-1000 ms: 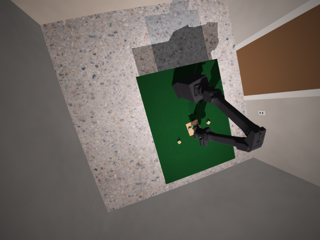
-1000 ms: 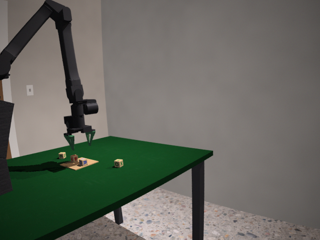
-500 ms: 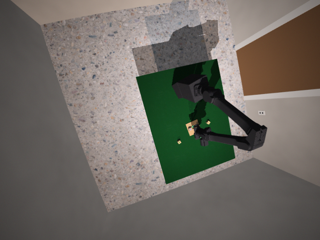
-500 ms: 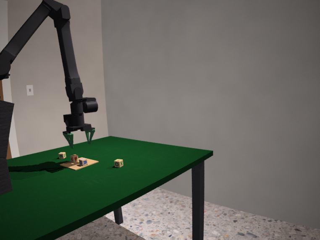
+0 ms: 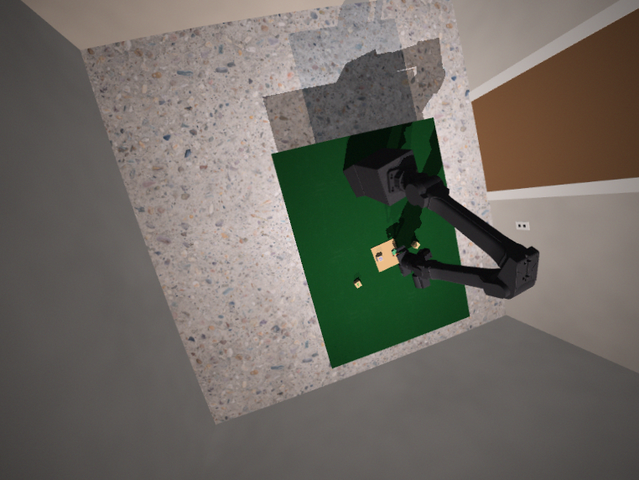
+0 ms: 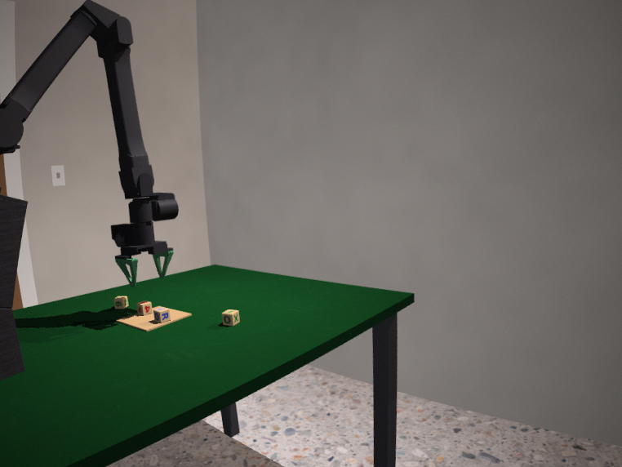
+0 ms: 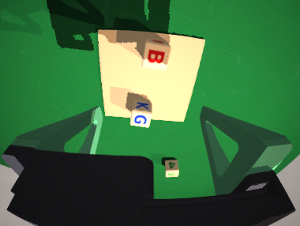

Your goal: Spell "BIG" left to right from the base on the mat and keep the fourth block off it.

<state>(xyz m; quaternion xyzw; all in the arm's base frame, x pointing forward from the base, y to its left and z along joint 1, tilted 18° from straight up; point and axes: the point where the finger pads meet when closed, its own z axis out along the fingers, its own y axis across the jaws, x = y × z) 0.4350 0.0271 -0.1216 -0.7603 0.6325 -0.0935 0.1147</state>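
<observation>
The I block lies 16 cm to the left of my hand, 9 cm below it and 1 cm behind it. Also, from my hand: tan mat (10 cm below, 1 cm to the right); B block (8 cm below, 4 cm to the left).
</observation>
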